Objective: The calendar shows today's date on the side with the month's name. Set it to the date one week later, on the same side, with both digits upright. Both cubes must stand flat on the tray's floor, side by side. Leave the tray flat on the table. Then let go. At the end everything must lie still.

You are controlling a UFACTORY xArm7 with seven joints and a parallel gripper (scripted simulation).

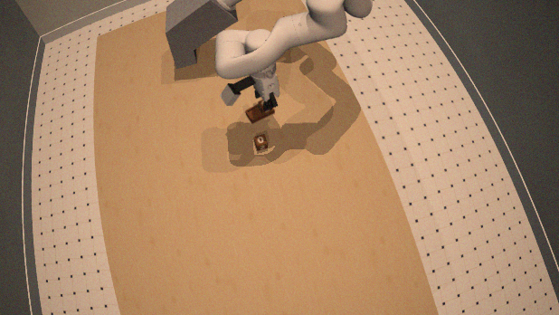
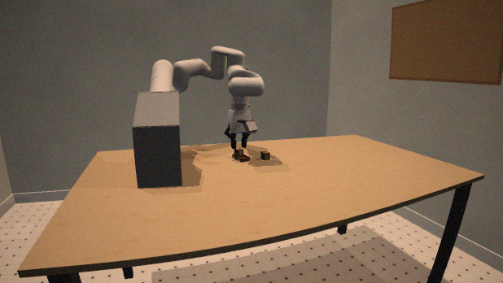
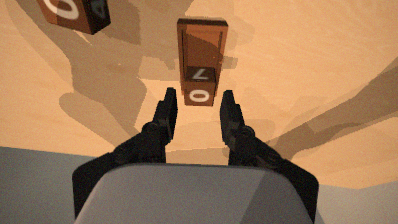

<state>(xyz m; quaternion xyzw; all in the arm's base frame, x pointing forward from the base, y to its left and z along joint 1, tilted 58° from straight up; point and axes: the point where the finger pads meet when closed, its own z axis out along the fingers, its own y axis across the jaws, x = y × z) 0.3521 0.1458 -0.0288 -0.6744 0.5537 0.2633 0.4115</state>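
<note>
Now: the brown tray 2 cm to the right of my hand and 6 cm below it.
</note>
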